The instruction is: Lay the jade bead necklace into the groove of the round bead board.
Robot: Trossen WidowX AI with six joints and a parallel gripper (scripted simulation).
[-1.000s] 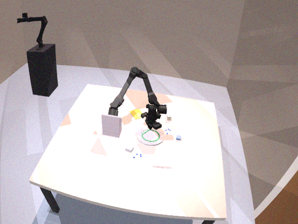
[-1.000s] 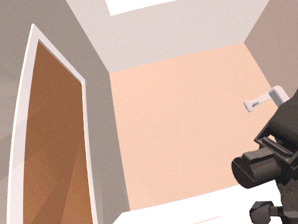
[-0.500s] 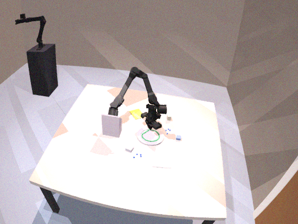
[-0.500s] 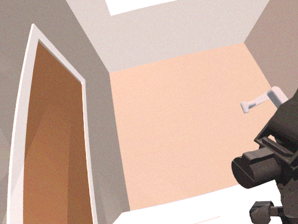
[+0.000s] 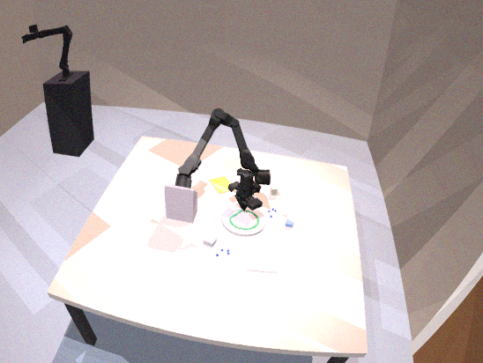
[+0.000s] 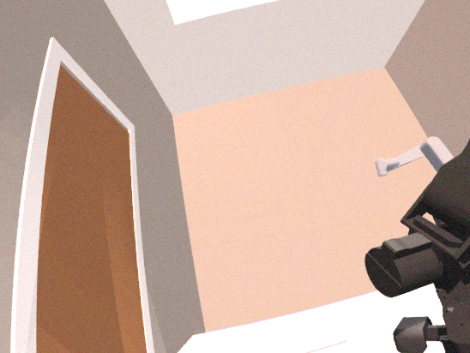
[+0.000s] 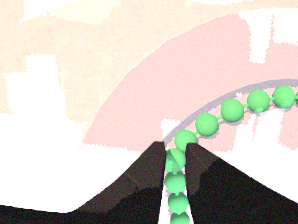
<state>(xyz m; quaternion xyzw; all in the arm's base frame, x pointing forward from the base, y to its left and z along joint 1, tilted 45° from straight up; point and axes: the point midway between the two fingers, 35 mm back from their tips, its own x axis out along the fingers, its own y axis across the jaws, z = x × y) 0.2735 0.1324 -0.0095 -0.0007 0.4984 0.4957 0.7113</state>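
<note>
The round white bead board lies 60 mm to the right of my gripper tip, 10 mm below it and 10 mm ahead of it. Round my gripper tip: yellow sheet: 180 mm to the left, 130 mm behind, 10 mm below; then blue block: 220 mm ahead, 40 mm to the right, 10 mm below; then cream block: 180 mm to the left, 130 mm ahead.
</note>
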